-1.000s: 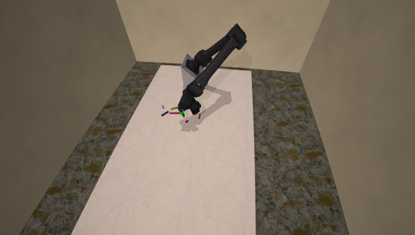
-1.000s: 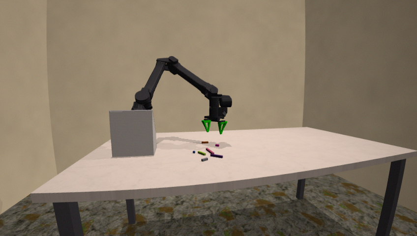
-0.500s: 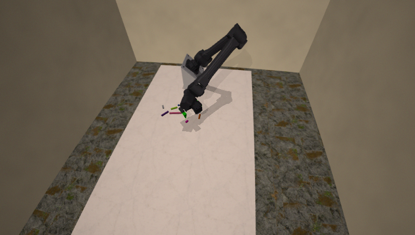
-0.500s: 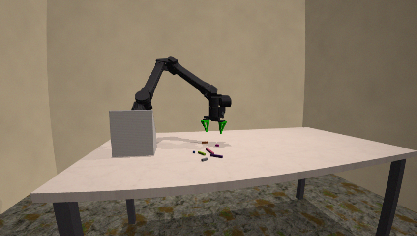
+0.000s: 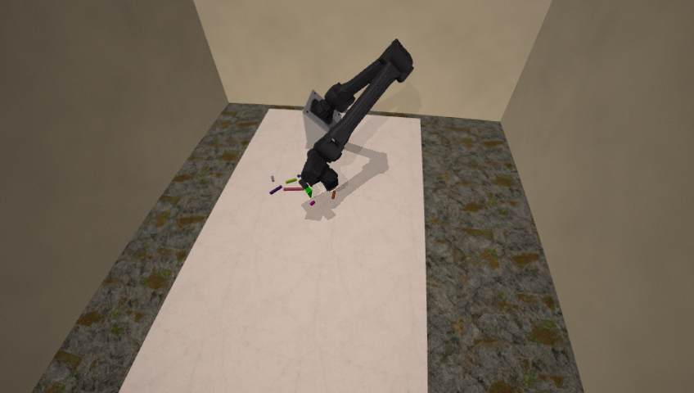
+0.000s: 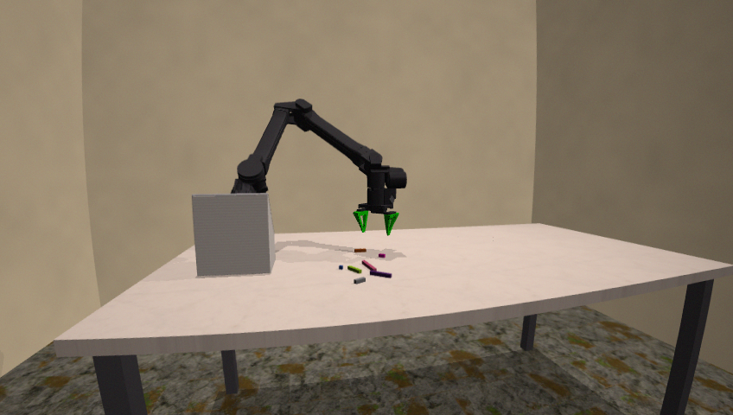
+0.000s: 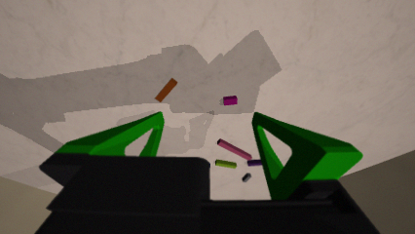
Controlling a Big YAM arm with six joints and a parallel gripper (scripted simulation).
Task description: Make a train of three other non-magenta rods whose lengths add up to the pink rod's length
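The blue rod lies 140 mm behind my hand, 130 mm to the right of it and 70 mm below it. From my hand the other things lie so: magenta rod: 10 mm ahead, 40 mm to the right, 70 mm below; orange rod: 40 mm behind, 50 mm to the left, 70 mm below; pink rod: 60 mm behind, 130 mm to the right, 70 mm below.
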